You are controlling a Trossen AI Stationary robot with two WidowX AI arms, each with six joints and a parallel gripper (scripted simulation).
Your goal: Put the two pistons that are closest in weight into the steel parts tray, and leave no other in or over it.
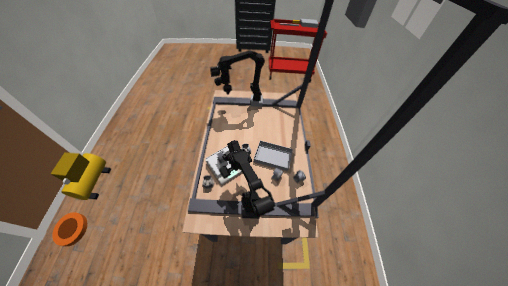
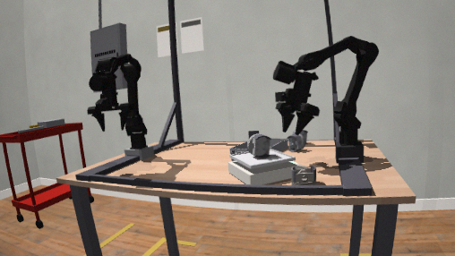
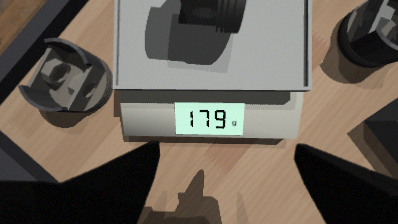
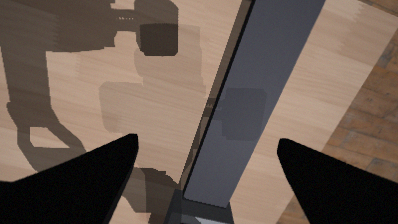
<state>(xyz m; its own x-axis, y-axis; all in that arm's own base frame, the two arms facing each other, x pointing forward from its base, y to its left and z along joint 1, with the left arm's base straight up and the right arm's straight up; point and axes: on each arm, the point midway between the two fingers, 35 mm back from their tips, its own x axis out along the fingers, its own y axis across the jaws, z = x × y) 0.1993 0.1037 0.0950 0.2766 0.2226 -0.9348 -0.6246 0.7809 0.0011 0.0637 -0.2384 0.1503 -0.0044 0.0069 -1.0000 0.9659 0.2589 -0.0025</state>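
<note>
Right now the scale plate is 100 mm below my left hand, 90 mm to the right of it and 90 mm ahead of it. Round my left hand: steel parts tray: 240 mm behind, 180 mm to the right, 140 mm below; then white scale: 120 mm below, 90 mm to the right, 80 mm ahead.
</note>
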